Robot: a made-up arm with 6 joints.
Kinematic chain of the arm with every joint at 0, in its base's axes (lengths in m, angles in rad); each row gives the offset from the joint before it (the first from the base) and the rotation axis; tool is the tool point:
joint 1: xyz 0 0 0.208 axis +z
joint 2: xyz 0 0.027 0 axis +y
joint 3: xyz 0 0 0.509 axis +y
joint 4: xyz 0 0 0.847 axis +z
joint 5: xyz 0 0 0 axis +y
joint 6: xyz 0 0 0.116 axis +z
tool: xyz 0 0 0
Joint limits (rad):
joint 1: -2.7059..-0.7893
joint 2: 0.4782..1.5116
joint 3: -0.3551..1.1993
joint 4: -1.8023..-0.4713
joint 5: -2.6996..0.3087
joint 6: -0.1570..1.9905
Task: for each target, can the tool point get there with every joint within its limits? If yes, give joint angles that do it. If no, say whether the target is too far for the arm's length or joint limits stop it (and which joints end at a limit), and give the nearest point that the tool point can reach.
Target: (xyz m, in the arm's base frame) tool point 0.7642 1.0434 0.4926
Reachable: no: joint limits stop it (at a limit: joint 1, joint 2, joint 3) | nearest point 0.2921 -0.1345 1.4315 | short by 1.579 m
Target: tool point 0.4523 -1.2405 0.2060
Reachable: yes | joints -1.2940 1.3304 0.4986 -0.6503 -1.7468 1.1970
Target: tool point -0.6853 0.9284 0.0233
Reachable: no: joint limits stop it (at a limit: joint 1, joint 2, joint 3, joint 4, joint 5) | nearest point -0.7571 -0.4071 -0.4178 | short by 1.408 m
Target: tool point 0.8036 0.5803 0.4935
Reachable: no: joint limits stop it (at a limit: joint 1, joint 2, joint 3) | nearest point 0.7796 -0.6293 0.5630 | short by 1.212 m
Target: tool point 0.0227 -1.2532 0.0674
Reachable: yes | joints -1.6460 1.3655 0.5746 -1.1266 -2.1119 1.4201
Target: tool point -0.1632 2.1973 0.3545
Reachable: no: too far | nearest point -0.2343 -0.1637 1.4019 | short by 2.584 m
